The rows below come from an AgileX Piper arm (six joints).
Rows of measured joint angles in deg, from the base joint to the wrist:
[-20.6, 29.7, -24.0, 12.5, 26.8, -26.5]
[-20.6, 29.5, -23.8, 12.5, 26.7, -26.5]
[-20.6, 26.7, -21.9, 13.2, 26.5, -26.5]
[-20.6, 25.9, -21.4, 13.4, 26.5, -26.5]
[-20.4, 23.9, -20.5, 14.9, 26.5, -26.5]
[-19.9, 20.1, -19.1, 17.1, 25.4, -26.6]
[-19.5, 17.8, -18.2, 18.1, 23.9, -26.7]
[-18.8, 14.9, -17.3, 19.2, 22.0, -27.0]
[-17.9, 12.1, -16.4, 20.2, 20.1, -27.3]
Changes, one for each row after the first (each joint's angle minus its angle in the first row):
[0.0, -0.2, 0.2, 0.0, -0.1, 0.0]
[0.0, -3.0, 2.1, 0.7, -0.3, 0.0]
[0.0, -3.8, 2.6, 0.9, -0.3, 0.0]
[0.2, -5.8, 3.5, 2.4, -0.3, 0.0]
[0.7, -9.6, 4.9, 4.6, -1.4, -0.1]
[1.1, -11.9, 5.8, 5.6, -2.9, -0.2]
[1.8, -14.8, 6.7, 6.7, -4.8, -0.5]
[2.7, -17.6, 7.6, 7.7, -6.7, -0.8]

